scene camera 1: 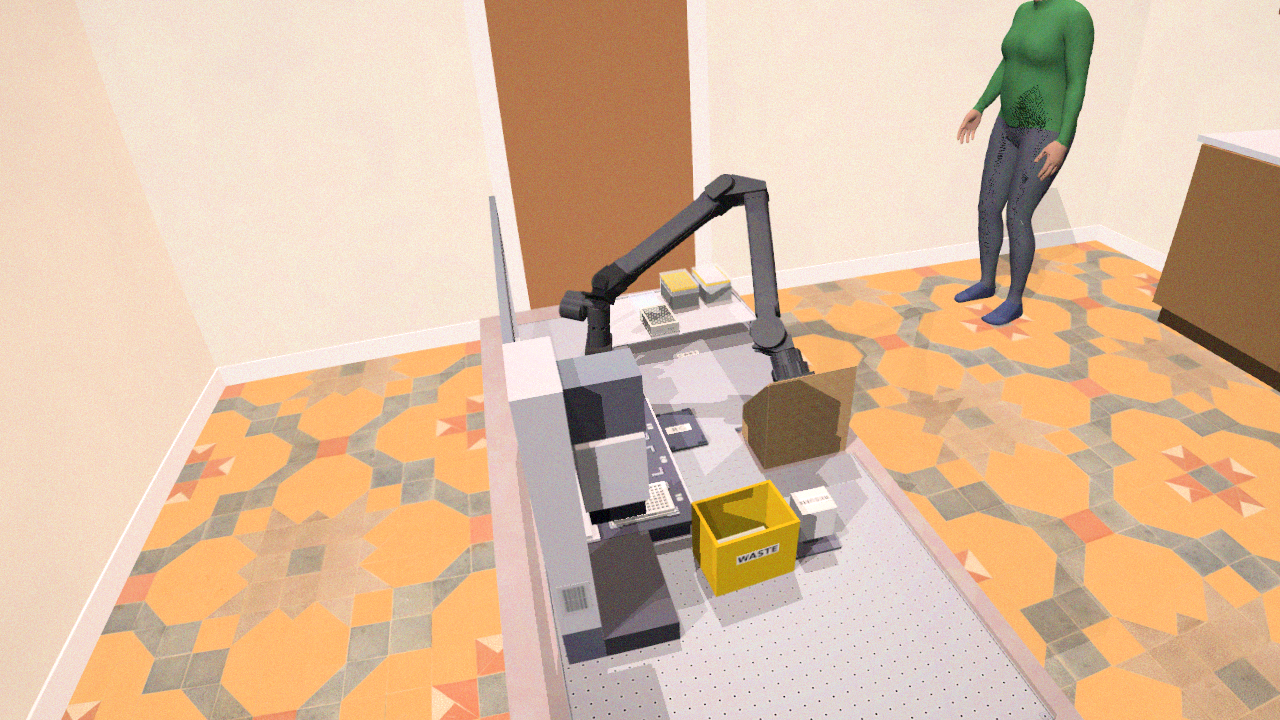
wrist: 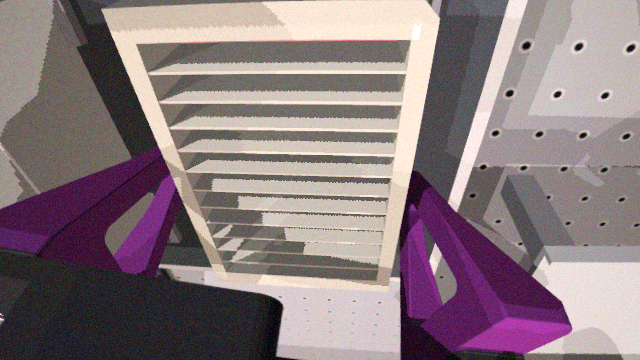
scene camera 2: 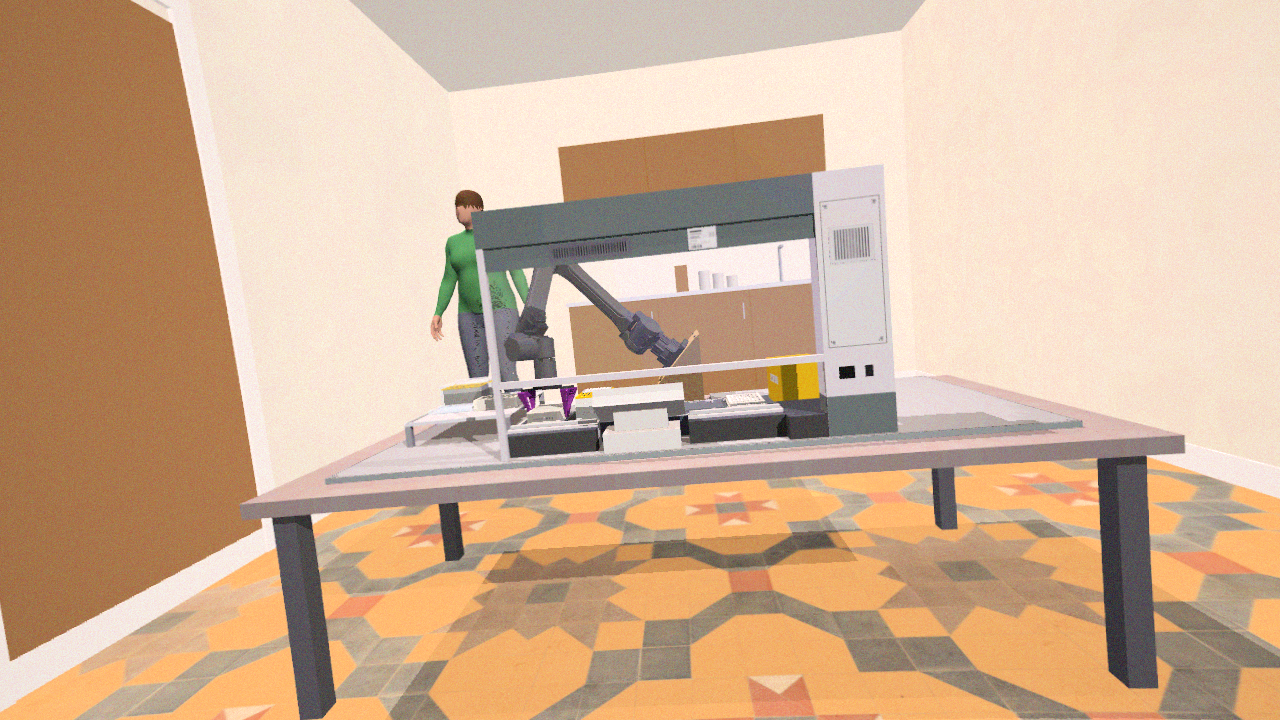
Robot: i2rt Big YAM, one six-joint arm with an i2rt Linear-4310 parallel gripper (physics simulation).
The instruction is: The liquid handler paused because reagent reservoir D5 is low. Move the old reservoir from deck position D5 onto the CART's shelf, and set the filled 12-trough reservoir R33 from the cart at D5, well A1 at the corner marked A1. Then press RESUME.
Scene:
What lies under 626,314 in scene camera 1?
A white CART shelf.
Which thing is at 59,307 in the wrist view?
The gripper.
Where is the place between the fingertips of the gripper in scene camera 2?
549,418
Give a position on a white CART shelf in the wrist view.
At 593,297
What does the gripper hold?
Nothing.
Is the gripper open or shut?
Open.

